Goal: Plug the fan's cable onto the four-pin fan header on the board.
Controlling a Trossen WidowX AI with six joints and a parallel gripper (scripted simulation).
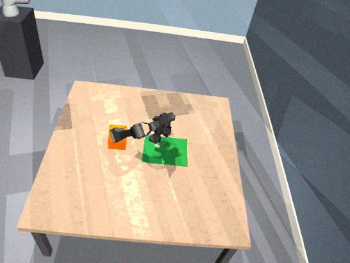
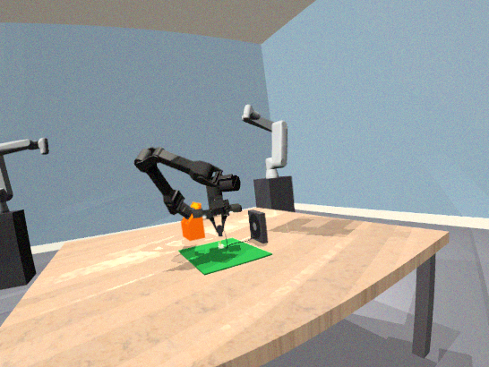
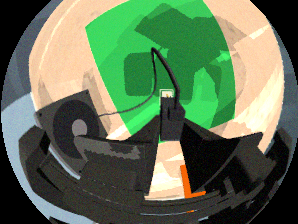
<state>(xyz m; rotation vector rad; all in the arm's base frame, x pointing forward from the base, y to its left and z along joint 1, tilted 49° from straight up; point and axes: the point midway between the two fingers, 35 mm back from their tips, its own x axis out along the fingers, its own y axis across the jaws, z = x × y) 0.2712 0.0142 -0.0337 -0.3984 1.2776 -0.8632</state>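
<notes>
My gripper tip is now 7 cm above the green board, 6 cm short of it and 3 cm to the left of it. Round my gripper tip: black fan: 15 cm to the left, 2 cm ahead; then dark cable plug: 1 cm ahead, 1 cm above.
</notes>
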